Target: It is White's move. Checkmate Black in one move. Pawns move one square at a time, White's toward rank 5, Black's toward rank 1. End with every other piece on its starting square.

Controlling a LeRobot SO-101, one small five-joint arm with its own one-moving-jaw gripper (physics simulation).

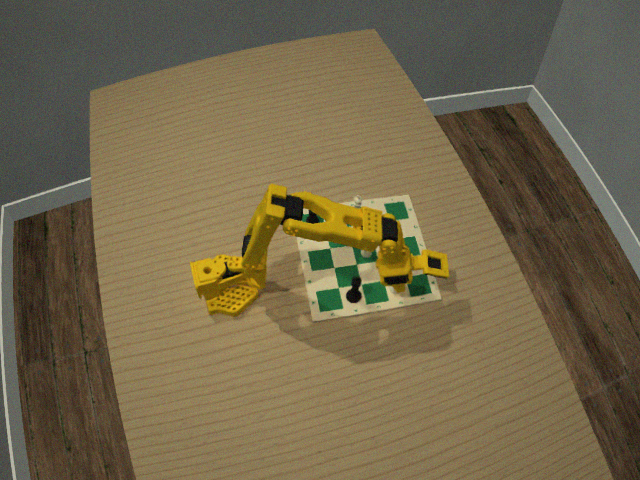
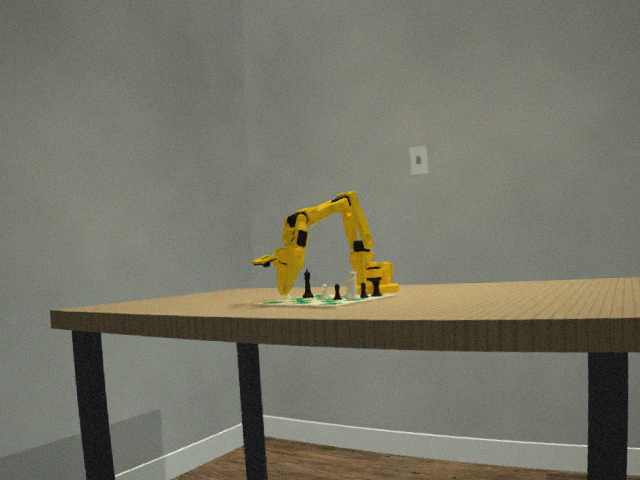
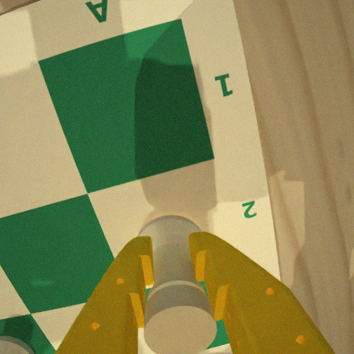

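Seen in the pictures: hand, tool point: (image 1: pixel 401 281) (image 2: pixel 285 292); arm's base, link origin: (image 1: pixel 239 284).
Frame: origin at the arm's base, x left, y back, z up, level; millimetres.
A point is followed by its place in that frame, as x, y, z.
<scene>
My gripper (image 1: pixel 399 288) (image 2: pixel 284 293) (image 3: pixel 170 239) is shut on a white flat-topped piece that looks like a rook (image 3: pixel 172 262) (image 2: pixel 286 296) @(-85, -250, 15). It stands upright over the light square A2 of the green and white board (image 1: pixel 323 315) @(-96, -116, 6) (image 3: pixel 256 235). Its base is at or very close to the board; contact cannot be told. The dark green corner square A1 (image 3: pixel 105 120) is beyond it. The black king (image 1: pixel 354 295) @(-84, -171, 21) (image 2: pixel 307 287) @(-76, -178, 29) stands near A4. A white pawn (image 1: pixel 366 253) @(-12, -219, 13) (image 2: pixel 324 292) @(-6, -224, 21) stands near the board's middle.
A tall white piece (image 1: pixel 357 201) @(62, -225, 62) (image 2: pixel 352 286) @(66, -233, 33) stands at the board's far side. Two black pawns (image 2: pixel 336 292) @(27, -230, 21) (image 2: pixel 363 290) @(73, -198, 22) and a black rook (image 2: pixel 376 285) @(85, -159, 29) also stand there. A black piece (image 1: pixel 312 218) @(76, -152, 22) shows behind my arm, which hides part of the board.
</scene>
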